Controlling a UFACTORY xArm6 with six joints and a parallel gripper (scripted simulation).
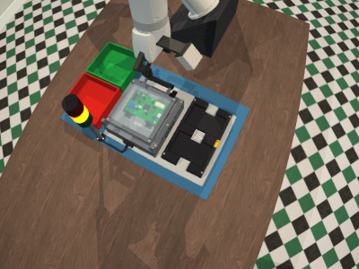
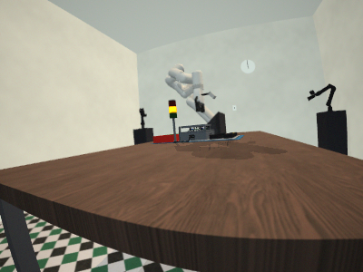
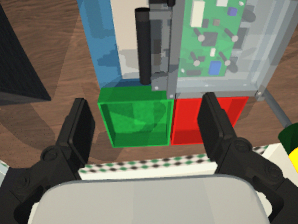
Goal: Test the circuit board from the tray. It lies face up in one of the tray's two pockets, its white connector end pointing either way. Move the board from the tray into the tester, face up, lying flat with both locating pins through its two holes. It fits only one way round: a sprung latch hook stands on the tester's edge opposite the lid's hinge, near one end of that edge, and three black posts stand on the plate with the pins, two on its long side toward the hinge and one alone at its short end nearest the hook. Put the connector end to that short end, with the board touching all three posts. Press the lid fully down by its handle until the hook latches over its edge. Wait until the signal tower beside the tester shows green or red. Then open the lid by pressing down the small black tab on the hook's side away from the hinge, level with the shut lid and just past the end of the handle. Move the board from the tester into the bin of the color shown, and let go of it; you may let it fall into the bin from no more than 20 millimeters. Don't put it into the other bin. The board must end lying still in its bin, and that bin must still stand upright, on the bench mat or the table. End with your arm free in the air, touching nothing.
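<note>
Now: hand 110 mm above the latch hook, 60 mm to the right of it and 30 mm short of it. Also, from my hand: black nest (130 mm below, 90 mm ahead); then green circuit board (130 mm below, 80 mm ahead, 10 mm to the right); then clear lid (110 mm below, 90 mm ahead, 10 mm to the right).
</note>
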